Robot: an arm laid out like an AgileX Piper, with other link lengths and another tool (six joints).
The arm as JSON. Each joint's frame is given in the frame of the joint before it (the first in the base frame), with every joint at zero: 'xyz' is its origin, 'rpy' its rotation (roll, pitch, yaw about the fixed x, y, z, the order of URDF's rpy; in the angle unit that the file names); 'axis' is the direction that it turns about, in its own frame. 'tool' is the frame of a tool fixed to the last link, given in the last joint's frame.
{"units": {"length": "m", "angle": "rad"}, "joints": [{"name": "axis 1", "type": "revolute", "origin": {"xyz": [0.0, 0.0, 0.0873], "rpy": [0.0, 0.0, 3.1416]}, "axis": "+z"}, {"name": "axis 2", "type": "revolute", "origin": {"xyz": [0.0, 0.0, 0.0], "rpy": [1.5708, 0.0, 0.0]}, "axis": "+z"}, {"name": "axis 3", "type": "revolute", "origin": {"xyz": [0.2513, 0.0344, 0.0], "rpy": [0.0, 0.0, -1.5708]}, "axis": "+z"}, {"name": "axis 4", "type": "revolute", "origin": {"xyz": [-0.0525, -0.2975, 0.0], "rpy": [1.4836, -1.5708, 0.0]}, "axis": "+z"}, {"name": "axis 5", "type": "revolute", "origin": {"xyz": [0.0, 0.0, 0.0], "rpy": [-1.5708, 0.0, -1.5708]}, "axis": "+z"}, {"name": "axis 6", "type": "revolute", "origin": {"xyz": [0.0, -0.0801, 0.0], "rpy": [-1.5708, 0.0, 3.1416]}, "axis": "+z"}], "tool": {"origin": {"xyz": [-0.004, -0.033, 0.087], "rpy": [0.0, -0.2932, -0.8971]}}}
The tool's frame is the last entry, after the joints.
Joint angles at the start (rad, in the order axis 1, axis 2, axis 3, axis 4, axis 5, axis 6):
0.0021, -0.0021, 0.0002, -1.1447, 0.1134, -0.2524
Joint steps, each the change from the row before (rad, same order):
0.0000, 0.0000, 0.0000, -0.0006, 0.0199, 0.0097
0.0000, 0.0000, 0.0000, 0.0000, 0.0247, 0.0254
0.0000, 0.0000, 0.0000, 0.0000, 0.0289, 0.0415
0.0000, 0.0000, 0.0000, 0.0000, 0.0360, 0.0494
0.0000, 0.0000, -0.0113, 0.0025, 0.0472, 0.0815
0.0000, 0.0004, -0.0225, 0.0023, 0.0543, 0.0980
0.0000, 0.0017, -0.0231, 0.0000, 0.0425, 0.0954
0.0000, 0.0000, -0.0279, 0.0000, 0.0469, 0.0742
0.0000, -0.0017, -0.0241, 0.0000, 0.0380, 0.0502
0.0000, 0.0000, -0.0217, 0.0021, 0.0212, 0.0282
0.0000, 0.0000, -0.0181, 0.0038, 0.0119, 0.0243
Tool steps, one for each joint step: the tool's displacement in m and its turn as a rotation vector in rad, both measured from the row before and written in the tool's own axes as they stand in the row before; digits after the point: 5 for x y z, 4 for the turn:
-0.00118, -0.00281, 0.00008, 0.0199, -0.0083, 0.0035
-0.00117, -0.00315, 0.00002, 0.0287, -0.0106, 0.0179
-0.00121, -0.00334, 0.00000, 0.0366, -0.0133, 0.0323
-0.00177, -0.00410, 0.00012, 0.0441, -0.0180, 0.0383
-0.00502, -0.00045, 0.00078, 0.0539, -0.0314, 0.0740
-0.00798, 0.00395, 0.00133, 0.0532, -0.0427, 0.0947
-0.00666, 0.00635, 0.00108, 0.0402, -0.0366, 0.0944
-0.00814, 0.00846, 0.00110, 0.0293, -0.0420, 0.0787
-0.00677, 0.00808, 0.00066, 0.0169, -0.0346, 0.0576
-0.00426, 0.00807, 0.00005, 0.0048, -0.0195, 0.0392
-0.00249, 0.00729, -0.00037, 0.0022, -0.0106, 0.0361

